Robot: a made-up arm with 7 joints. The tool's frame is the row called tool.
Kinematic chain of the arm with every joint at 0, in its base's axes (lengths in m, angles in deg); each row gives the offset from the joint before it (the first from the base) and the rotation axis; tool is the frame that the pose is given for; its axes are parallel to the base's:
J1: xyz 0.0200 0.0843 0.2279 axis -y
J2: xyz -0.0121 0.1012 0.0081 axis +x
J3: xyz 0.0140 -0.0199 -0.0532 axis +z
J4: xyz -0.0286 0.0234 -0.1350 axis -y
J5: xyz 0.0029 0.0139 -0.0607 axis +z
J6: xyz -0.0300 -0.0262 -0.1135 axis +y
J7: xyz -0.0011 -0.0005 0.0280 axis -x
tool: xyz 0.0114 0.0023 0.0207
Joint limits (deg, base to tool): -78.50..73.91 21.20..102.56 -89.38..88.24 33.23..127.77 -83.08..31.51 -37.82..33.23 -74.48..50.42
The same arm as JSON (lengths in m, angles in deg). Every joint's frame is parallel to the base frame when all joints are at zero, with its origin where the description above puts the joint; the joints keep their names.
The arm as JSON. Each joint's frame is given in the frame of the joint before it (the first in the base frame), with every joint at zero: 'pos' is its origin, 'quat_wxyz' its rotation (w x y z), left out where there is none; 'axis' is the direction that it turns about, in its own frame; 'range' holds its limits. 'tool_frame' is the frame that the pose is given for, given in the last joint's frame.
{
  "length_unit": "m",
  "angle_unit": "deg",
  "joints": [
    {
      "joint": "J1",
      "pos": [
        0.02,
        0.0843,
        0.2279
      ],
      "axis": "-y",
      "range": [
        -78.5,
        73.91
      ]
    },
    {
      "joint": "J2",
      "pos": [
        -0.0121,
        0.1012,
        0.0081
      ],
      "axis": "+x",
      "range": [
        21.2,
        102.56
      ]
    },
    {
      "joint": "J3",
      "pos": [
        0.014,
        -0.0199,
        -0.0532
      ],
      "axis": "+z",
      "range": [
        -89.38,
        88.24
      ]
    },
    {
      "joint": "J4",
      "pos": [
        -0.0286,
        0.0234,
        -0.135
      ],
      "axis": "-y",
      "range": [
        33.23,
        127.77
      ]
    },
    {
      "joint": "J5",
      "pos": [
        0.0029,
        0.0139,
        -0.0607
      ],
      "axis": "+z",
      "range": [
        -83.08,
        31.51
      ]
    },
    {
      "joint": "J6",
      "pos": [
        -0.03,
        -0.0262,
        -0.1135
      ],
      "axis": "+y",
      "range": [
        -37.82,
        33.23
      ]
    },
    {
      "joint": "J7",
      "pos": [
        -0.0011,
        -0.0005,
        0.028
      ],
      "axis": "-x",
      "range": [
        -74.48,
        50.42
      ]
    }
  ],
  "tool_frame": {
    "pos": [
      0.0114,
      0.0023,
      0.0207
    ]
  }
}

